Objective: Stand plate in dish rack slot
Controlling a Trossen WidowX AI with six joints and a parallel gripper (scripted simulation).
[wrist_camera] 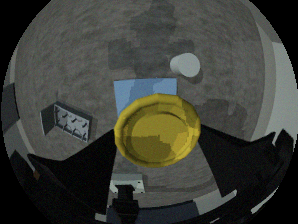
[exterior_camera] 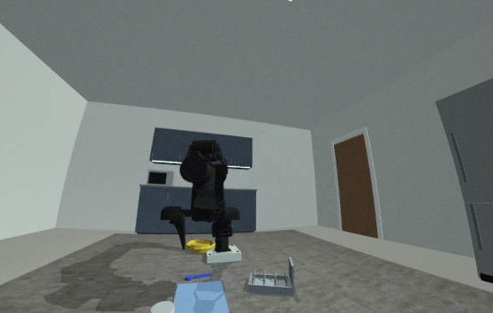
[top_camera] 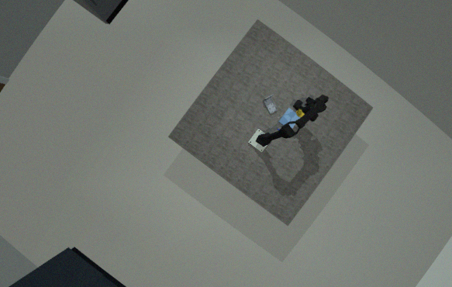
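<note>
Right now my gripper tip is 210 mm to the right of the grey dish rack, 120 mm above it and 30 mm past it. From my gripper tip the other things lie so: yellow plate (10 mm above); then white cup (120 mm below, 70 mm to the right, 60 mm ahead); then blue spoon (160 mm behind, 140 mm below).
</note>
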